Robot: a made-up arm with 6 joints.
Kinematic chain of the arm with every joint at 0, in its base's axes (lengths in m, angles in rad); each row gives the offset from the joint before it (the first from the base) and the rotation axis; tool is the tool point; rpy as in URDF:
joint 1: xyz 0 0 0.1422 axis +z
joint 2: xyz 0 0 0 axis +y
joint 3: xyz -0.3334 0 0.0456 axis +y
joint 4: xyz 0.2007 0 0.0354 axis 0.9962 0 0.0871
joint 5: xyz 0 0 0 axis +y
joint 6: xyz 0.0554 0 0.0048 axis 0.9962 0 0.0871
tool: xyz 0 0 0 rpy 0 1.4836 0
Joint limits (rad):
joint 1: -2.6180..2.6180
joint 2: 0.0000..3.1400
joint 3: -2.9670..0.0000
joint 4: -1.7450..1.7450
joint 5: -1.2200..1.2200
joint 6: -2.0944..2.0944
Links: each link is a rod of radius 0.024 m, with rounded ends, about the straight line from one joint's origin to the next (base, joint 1, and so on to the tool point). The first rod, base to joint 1, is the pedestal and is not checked.
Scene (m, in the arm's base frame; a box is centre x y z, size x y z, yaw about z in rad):
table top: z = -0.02
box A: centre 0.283 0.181 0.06 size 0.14 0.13 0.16 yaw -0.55
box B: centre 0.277 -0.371 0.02 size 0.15 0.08 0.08 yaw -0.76
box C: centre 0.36 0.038 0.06 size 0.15 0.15 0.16 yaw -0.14
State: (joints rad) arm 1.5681 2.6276 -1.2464 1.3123 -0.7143 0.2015
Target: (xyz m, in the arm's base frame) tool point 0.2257 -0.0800 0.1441
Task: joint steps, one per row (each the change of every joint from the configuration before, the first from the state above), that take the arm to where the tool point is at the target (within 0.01 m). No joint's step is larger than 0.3 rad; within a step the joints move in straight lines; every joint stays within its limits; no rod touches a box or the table.
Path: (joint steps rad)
1: -0.1438 -0.2579 0.1653 0.0954 0.0914 -0.2632
2: -0.1437 -0.2579 0.1653 0.0955 0.0914 -0.2633
3: -0.1438 -0.2579 0.1652 0.0954 0.0914 -0.2632
4: -0.1797 0.0708 0.1969 0.0488 0.1963 -0.1998
5: -0.1797 0.0708 0.1969 0.0488 0.1964 -0.1997
6: -0.1797 0.0708 0.1970 0.0488 0.1964 -0.1998
7: -0.1491 0.0315 -0.0599 -0.0500 -0.2247 0.2778
8: -0.1491 0.0315 -0.0599 -0.0500 -0.2247 0.2778
9: -0.1492 0.0315 -0.0599 -0.0500 -0.2248 0.2778
10: -0.1491 0.0315 -0.0599 -0.0500 -0.2247 0.2778
11: -0.1491 0.0315 -0.0599 -0.0499 -0.2247 0.2778

